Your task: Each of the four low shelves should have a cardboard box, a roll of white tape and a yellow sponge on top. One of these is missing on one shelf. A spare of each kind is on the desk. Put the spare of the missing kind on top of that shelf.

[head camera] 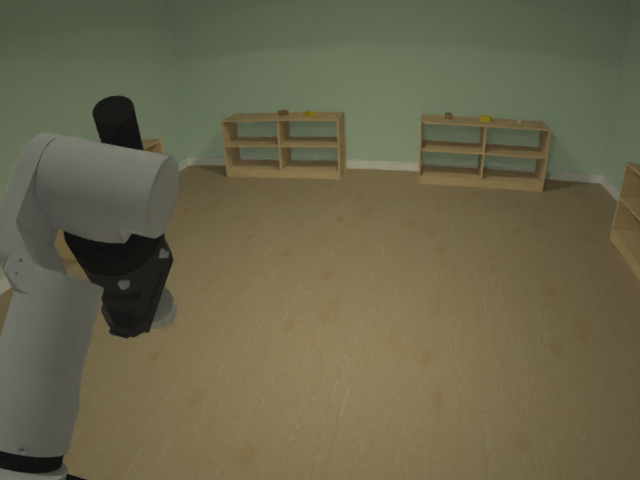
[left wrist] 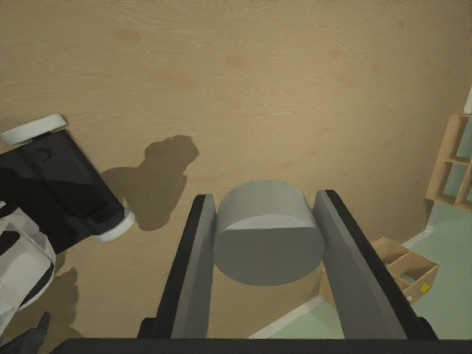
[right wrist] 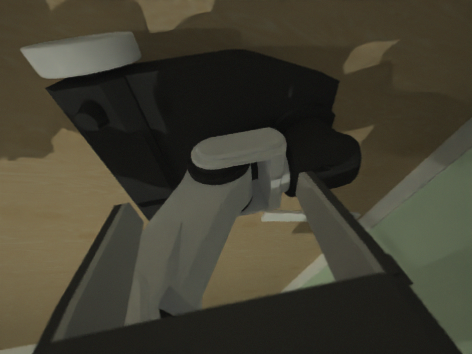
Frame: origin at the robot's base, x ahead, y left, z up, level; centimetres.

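Seen in the pictures: left gripper, fingertip midpoint: (head camera: 149, 307) (left wrist: 263, 205); right gripper, fingertip midpoint: (left wrist: 27, 325) (right wrist: 218, 197).
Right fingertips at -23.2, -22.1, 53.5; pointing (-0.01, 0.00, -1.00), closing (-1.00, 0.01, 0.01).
Note:
A point is followed by its place in that frame, as x, y, z.
My left gripper (left wrist: 263, 205) {35.2, 17.8, 115.4} is shut on a white tape roll (left wrist: 268, 235) {34.2, 17.8, 117.2} (head camera: 165, 310) {33.1, 15.0, 116.3}, held upright between the fingers above the floor. In the head view the arm hides part of the roll. My right gripper (right wrist: 218, 197) {-23.2, -22.1, 53.5} is open and empty. The back left low shelf (head camera: 310, 174) {423.5, -27.9, 4.5} has a cardboard box (head camera: 283, 112) {448.3, -5.4, 64.9} and a yellow sponge (head camera: 309, 113) {434.2, -30.7, 64.6} on top; no tape roll shows there. The back right low shelf (head camera: 480, 182) {367.9, -186.0, 5.1} has a cardboard box (head camera: 448, 115) {394.6, -159.7, 64.9}, a yellow sponge (head camera: 484, 118) {383.6, -192.3, 63.7} and a small white tape roll (head camera: 519, 121) {372.8, -224.4, 62.9} on top. The desk does not show.
Another low shelf (head camera: 625, 253) {214.0, -234.4, 4.2} is cut off at the right edge. Part of a shelf (head camera: 153, 143) {379.9, 112.5, 60.3} shows behind my left arm at the left. Wooden floor (head camera: 361, 310) {191.2, -37.8, 0.1} lies between me and the back shelves. The mobile base (left wrist: 75, 185) {0.6, 1.8, 19.1} (right wrist: 200, 90) {-21.7, -17.7, 16.9} shows in both wrist views.

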